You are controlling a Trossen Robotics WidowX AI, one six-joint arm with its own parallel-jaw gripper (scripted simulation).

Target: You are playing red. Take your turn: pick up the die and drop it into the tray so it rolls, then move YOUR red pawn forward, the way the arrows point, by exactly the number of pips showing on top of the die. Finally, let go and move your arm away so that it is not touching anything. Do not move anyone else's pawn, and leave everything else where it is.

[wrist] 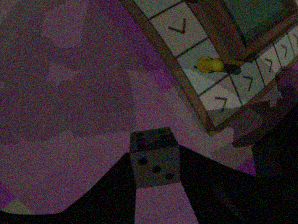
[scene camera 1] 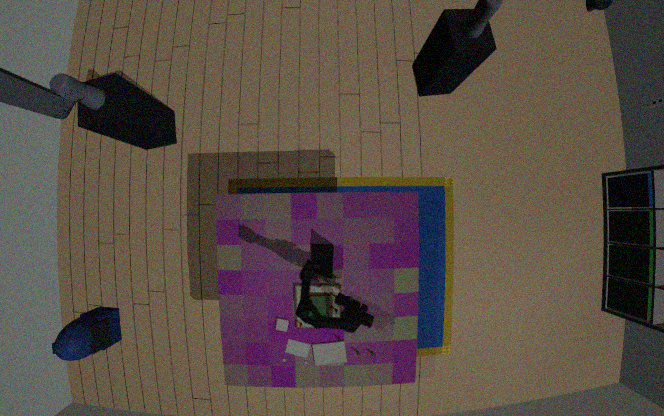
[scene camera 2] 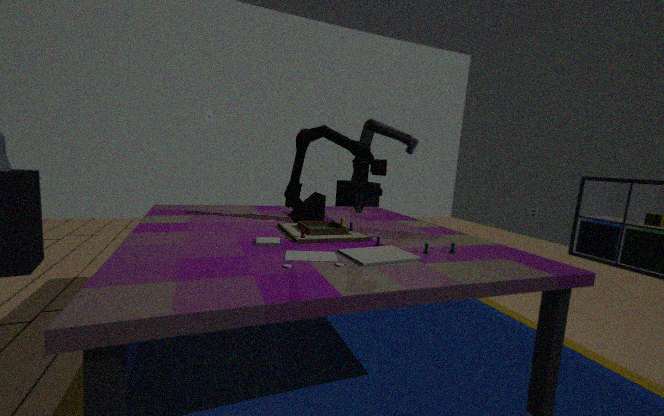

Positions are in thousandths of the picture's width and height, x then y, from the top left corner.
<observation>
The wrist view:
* gripper: 515, 694
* die: 522, 703, held by the gripper
</observation>
